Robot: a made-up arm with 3 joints. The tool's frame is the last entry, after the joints. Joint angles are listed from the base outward.
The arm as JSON. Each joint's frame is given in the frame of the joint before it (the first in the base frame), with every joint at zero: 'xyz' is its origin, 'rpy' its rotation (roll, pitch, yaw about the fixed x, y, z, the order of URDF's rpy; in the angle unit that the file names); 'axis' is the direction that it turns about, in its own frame. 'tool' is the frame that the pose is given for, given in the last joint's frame.
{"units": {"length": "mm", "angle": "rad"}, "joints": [
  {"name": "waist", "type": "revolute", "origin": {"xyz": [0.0, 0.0, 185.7], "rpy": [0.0, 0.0, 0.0]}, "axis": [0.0, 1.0, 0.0]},
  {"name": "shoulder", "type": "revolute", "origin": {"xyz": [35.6, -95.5, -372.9], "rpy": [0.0, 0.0, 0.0]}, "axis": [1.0, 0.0, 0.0]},
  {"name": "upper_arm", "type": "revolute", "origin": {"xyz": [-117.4, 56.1, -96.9], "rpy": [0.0, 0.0, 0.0]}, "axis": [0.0, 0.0, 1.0]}
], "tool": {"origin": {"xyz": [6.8, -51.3, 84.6], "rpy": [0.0, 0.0, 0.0]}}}
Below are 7 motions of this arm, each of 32 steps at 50 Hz.
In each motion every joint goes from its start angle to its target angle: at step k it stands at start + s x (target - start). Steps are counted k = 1, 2, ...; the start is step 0. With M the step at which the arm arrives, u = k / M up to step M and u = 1 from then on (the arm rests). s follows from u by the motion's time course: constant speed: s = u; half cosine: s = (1 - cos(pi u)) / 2; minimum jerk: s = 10 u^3 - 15 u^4 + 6 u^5.
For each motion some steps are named. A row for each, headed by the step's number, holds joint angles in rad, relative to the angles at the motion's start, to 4 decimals.
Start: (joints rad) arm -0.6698 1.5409 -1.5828
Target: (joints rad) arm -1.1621 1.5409 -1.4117
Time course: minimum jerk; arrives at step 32
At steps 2, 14, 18, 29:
2: -0.0011 0.0000 0.0004
14: -0.1891 0.0000 0.0657
18: -0.3032 0.0000 0.1054
29: -0.4888 0.0000 0.1699

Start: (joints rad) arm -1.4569 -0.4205 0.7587
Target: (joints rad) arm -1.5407 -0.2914 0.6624
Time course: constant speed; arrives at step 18
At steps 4, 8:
4: -0.0186 0.0287 -0.0214
8: -0.0372 0.0574 -0.0428

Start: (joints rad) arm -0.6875 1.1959 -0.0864
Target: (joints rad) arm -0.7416 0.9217 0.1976
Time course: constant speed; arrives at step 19
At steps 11, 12, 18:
11: -0.0313 -0.1587 0.1644
12: -0.0342 -0.1732 0.1794
18: -0.0513 -0.2598 0.2691

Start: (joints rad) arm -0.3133 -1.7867 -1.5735
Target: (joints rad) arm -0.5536 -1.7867 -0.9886
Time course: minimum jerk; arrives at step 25
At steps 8, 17, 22, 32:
8: -0.0458 0.0000 0.1114
17: -0.1945 0.0000 0.4735
22: -0.2369 0.0000 0.5765
32: -0.2403 0.0000 0.5849

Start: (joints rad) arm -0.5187 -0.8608 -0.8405
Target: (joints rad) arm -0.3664 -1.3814 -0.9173
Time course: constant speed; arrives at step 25
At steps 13, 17, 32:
13: 0.0792 -0.2707 -0.0399
17: 0.1036 -0.3540 -0.0522
32: 0.1523 -0.5206 -0.0768

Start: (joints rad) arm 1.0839 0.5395 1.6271
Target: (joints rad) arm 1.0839 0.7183 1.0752
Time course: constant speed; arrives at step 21
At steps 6, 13, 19, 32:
6: 0.0000 0.0511 -0.1577
13: 0.0000 0.1107 -0.3417
19: 0.0000 0.1618 -0.4993
32: 0.0000 0.1788 -0.5519

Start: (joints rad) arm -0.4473 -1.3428 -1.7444
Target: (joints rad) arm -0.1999 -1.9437 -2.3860
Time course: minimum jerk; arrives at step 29
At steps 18, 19, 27, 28, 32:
18: 0.1775 -0.4312 -0.4604
19: 0.1912 -0.4644 -0.4958
27: 0.2467 -0.5991 -0.6397
28: 0.2473 -0.6007 -0.6414
32: 0.2474 -0.6009 -0.6416

